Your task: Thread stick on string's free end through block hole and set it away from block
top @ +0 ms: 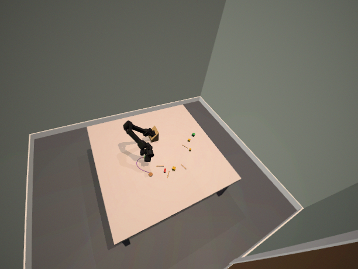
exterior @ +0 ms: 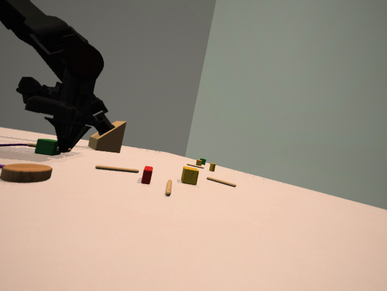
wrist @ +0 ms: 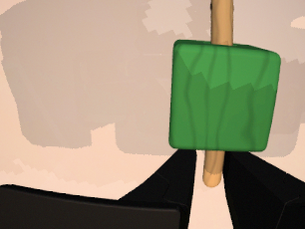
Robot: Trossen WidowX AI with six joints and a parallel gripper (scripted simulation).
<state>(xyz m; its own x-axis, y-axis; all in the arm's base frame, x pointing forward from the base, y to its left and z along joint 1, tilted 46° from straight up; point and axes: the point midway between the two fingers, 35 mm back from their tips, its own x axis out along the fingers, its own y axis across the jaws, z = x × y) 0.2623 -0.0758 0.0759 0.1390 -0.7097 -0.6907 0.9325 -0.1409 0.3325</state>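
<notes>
My gripper tip is 10 mm past the green block, 30 mm to the left of it and 10 mm below it. The rest, counted from my gripper tip: red block (190 mm ahead, 120 mm to the left); thin wooden stick (10 mm behind, 40 mm to the right, 10 mm above); round wooden button (190 mm ahead, 20 mm to the right).
</notes>
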